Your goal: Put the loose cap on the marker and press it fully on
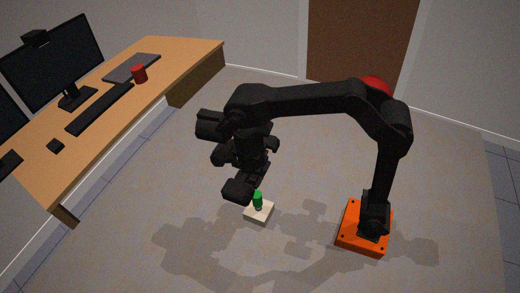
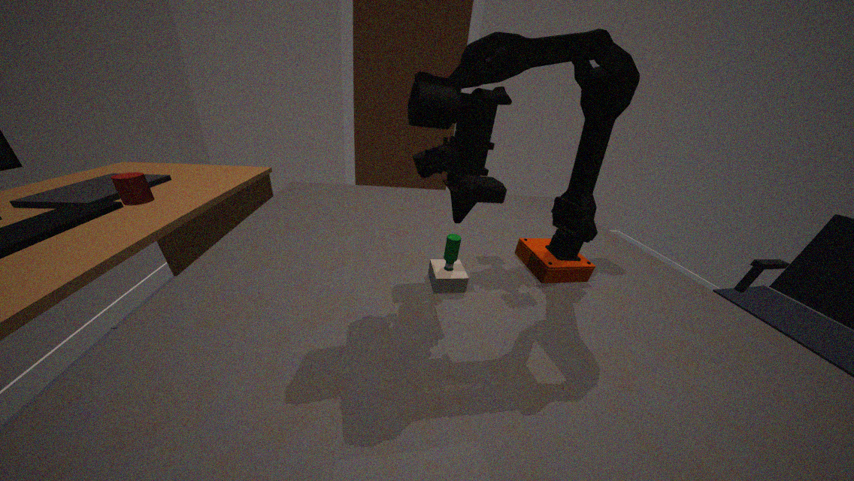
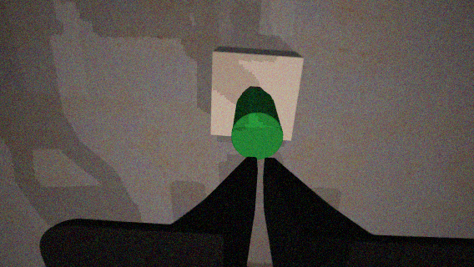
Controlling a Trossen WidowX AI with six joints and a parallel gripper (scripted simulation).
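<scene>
Right now the green cap is 6 cm below my gripper tip.
</scene>
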